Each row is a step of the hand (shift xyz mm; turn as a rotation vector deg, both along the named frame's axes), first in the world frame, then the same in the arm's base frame.
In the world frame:
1: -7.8 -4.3 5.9 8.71 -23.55 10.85
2: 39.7 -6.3 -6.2 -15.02 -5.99 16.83
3: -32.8 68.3 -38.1 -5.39 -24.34 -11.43
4: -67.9 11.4 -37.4 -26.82 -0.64 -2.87
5: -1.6 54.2 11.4 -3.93 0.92 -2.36
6: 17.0 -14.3 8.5 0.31 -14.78 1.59
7: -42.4 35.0 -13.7 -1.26 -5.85 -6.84
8: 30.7 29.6 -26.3 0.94 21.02 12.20
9: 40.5 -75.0 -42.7 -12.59 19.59 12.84
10: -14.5 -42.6 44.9 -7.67 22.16 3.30
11: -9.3 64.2 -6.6 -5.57 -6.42 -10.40
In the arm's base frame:
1: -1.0 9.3 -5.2 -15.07 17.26 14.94
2: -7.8 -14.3 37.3 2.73 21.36 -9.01
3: 40.3 -53.3 -52.2 -26.92 3.33 -4.08
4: -9.6 -15.8 -76.1 -2.46 6.05 -26.18
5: 52.8 -15.0 -7.5 -0.42 -1.20 -4.50
6: -8.0 8.5 20.7 -12.11 8.05 3.13
7: 23.0 -14.7 -49.6 -8.47 -2.62 -2.00
8: 13.5 -44.9 17.6 24.31 0.19 0.58
9: -85.5 -13.3 39.9 23.13 5.50 -11.91
10: -15.5 61.5 4.7 20.80 -5.14 -10.09
11: 52.6 -32.3 -21.1 -10.79 -4.02 -6.92

